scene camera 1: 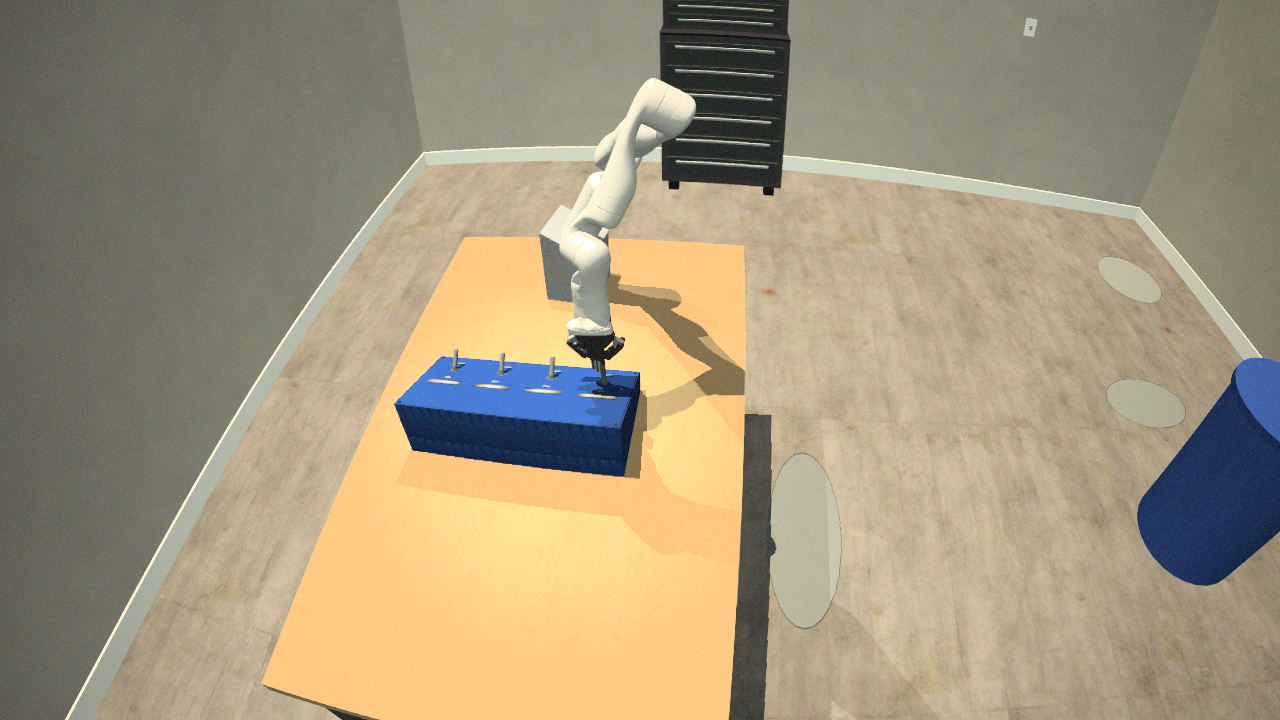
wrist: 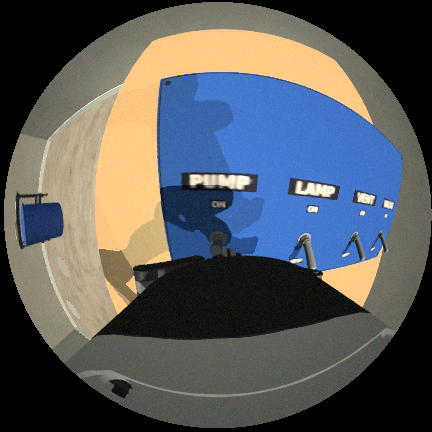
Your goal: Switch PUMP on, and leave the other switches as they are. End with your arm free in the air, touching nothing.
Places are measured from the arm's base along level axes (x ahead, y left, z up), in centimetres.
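Pixels of known places: gripper, fingertip midpoint: (scene camera 1: 599,369).
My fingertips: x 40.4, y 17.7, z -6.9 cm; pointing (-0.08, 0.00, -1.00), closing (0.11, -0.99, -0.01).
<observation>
Behind a point stands the place of what it marks.
The blue switch box (scene camera 1: 514,438) {z -8.7, x 62.5, y 5.6 cm} (wrist: 300,130) {z -4.4, x 55.6, y 11.7 cm} stands on the table. The PUMP switch (wrist: 217,241) {z -6.1, x 42.2, y 19.0 cm} is below its PUMP and ON labels in the wrist view, shaded and partly hidden by my gripper; its lever looks short there, and its exact tilt is unclear. My gripper (scene camera 1: 599,374) {z -6.9, x 40.4, y 17.7 cm} (wrist: 227,256) {z -6.9, x 40.4, y 17.7 cm} is shut and empty, its tips low over the box at the PUMP lever. Whether they touch it cannot be told. The LAMP lever (scene camera 1: 552,367) {z -7.1, x 42.0, y 7.3 cm} (wrist: 310,253) {z -6.7, x 41.8, y 7.1 cm}, VENT lever (scene camera 1: 502,363) {z -7.0, x 43.4, y -4.6 cm} (wrist: 358,246) {z -7.1, x 43.1, y -4.5 cm} and farthest lever (scene camera 1: 455,360) {z -7.2, x 44.8, y -16.5 cm} (wrist: 383,241) {z -7.0, x 44.4, y -16.4 cm} lean away from their ON labels.
The orange table (scene camera 1: 537,573) {z -18.0, x 87.7, y 17.9 cm} (wrist: 250,50) {z -18.0, x 97.1, y 17.0 cm} carries the box and a grey block (scene camera 1: 558,268) {z -6.7, x 6.0, y -4.0 cm} by the arm's base. The three other levers stand in a row beside my gripper. A dark drawer cabinet (scene camera 1: 725,109) is at the back, and a blue barrel (scene camera 1: 1208,483) (wrist: 44,223) stands off the table.
</observation>
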